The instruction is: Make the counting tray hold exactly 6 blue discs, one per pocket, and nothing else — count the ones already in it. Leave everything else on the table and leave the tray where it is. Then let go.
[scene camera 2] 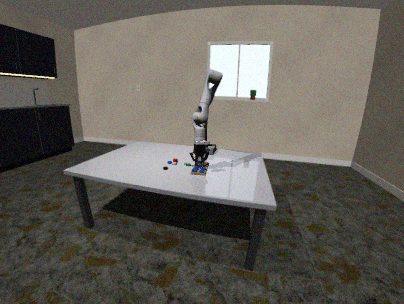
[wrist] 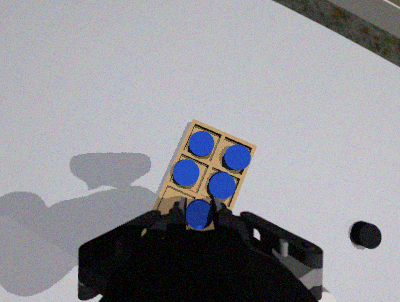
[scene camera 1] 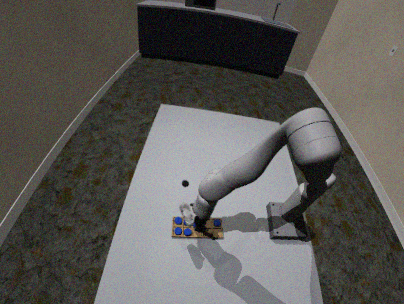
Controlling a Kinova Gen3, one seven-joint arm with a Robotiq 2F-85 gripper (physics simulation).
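The wooden counting tray (scene camera 1: 182, 237) (scene camera 2: 198, 173) (wrist: 225, 133) lies on the table. In the wrist view four blue discs (wrist: 201, 144) (wrist: 236, 157) (wrist: 186, 173) (wrist: 222, 185) sit in the four pockets at one end. Another blue disc (scene camera 1: 217, 222) is in a pocket near the other end. My gripper (scene camera 1: 199, 227) (wrist: 199, 205) is shut on a blue disc (wrist: 198, 215), low at the tray, over the third-row pocket on the black disc's side. The pocket beside it shows no disc. The fingers hide the held disc's lower edge and the tray beyond.
On the table beside the tray are a black disc (scene camera 1: 185, 183) (scene camera 2: 165, 168) (wrist: 367, 235), a loose blue disc (scene camera 2: 169, 162), a red block (scene camera 2: 175, 160) and a green disc (scene camera 2: 188, 164). The arm's base plate (scene camera 1: 275, 212) stands near the table's right edge in scene camera 1.
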